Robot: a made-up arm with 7 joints. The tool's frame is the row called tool.
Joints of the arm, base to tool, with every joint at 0 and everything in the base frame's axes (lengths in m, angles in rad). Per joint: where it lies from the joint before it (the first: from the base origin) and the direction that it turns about. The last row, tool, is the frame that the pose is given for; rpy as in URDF.
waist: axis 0 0.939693 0.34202 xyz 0.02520 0.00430 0.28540
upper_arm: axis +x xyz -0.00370 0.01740 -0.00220
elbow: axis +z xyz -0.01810 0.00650 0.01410
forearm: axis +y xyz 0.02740 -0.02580 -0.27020
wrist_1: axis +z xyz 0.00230 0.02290 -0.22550
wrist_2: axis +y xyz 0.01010 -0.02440 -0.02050
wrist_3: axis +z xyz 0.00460 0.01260 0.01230
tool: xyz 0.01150 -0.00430 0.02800 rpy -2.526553 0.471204 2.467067
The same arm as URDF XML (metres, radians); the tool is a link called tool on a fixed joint. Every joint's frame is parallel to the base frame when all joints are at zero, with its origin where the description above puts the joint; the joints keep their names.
<robot name="arm">
<link name="base_link"/>
<link name="link1"/>
<link name="link2"/>
<link name="link3"/>
<link name="link4"/>
<link name="link5"/>
<link name="link6"/>
<link name="link7"/>
<link name="tool"/>
<joint name="waist" type="continuous"><parent link="base_link"/><child link="link1"/><origin xyz="0.0252 0.0043 0.2854"/><axis xyz="0 0.9397 0.342"/></joint>
<joint name="upper_arm" type="continuous"><parent link="link1"/><child link="link2"/><origin xyz="-0.0037 0.0174 -0.0022"/><axis xyz="1 0 0"/></joint>
<joint name="elbow" type="continuous"><parent link="link2"/><child link="link3"/><origin xyz="-0.0181 0.0065 0.0141"/><axis xyz="0 0 1"/></joint>
<joint name="forearm" type="continuous"><parent link="link3"/><child link="link4"/><origin xyz="0.0274 -0.0258 -0.2702"/><axis xyz="0 1 0"/></joint>
<joint name="wrist_1" type="continuous"><parent link="link4"/><child link="link5"/><origin xyz="0.0023 0.0229 -0.2255"/><axis xyz="0 0 1"/></joint>
<joint name="wrist_2" type="continuous"><parent link="link5"/><child link="link6"/><origin xyz="0.0101 -0.0244 -0.0205"/><axis xyz="0 1 0"/></joint>
<joint name="wrist_3" type="continuous"><parent link="link6"/><child link="link7"/><origin xyz="0.0046 0.0126 0.0123"/><axis xyz="0 0 1"/></joint>
<joint name="tool_joint" type="fixed"><parent link="link7"/><child link="tool"/><origin xyz="0.0115 -0.0043 0.028" rpy="-2.5266 0.4712 2.4671"/></joint>
</robot>

